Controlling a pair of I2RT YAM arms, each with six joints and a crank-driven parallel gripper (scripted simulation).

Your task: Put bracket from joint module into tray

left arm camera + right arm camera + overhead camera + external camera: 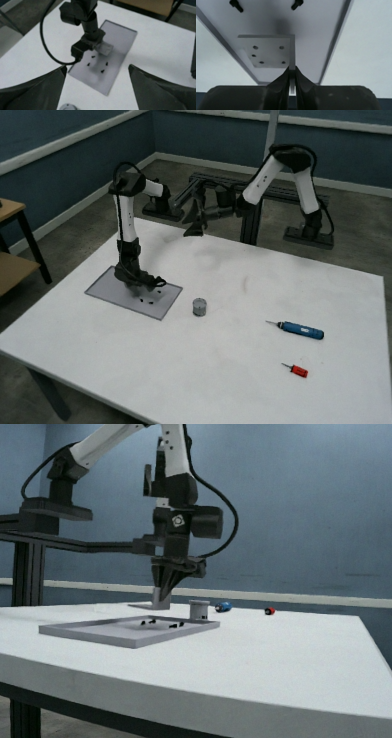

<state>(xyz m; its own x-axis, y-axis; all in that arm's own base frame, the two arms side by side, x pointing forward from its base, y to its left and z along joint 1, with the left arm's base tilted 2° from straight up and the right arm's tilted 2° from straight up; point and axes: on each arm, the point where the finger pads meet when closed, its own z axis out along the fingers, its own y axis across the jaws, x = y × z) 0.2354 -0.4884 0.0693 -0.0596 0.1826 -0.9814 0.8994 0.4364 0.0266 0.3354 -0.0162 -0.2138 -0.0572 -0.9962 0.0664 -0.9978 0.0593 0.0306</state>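
Note:
Right now my right hand is 30 mm past the tray and 70 mm above it. From my right hand the other things lie so: grey l-shaped bracket 30 mm behind, 10 mm to the left, 10 mm below; then red screwdriver 150 mm ahead, 770 mm to the left, 60 mm below; then round grey joint module 20 mm behind, 340 mm to the left, 50 mm below.

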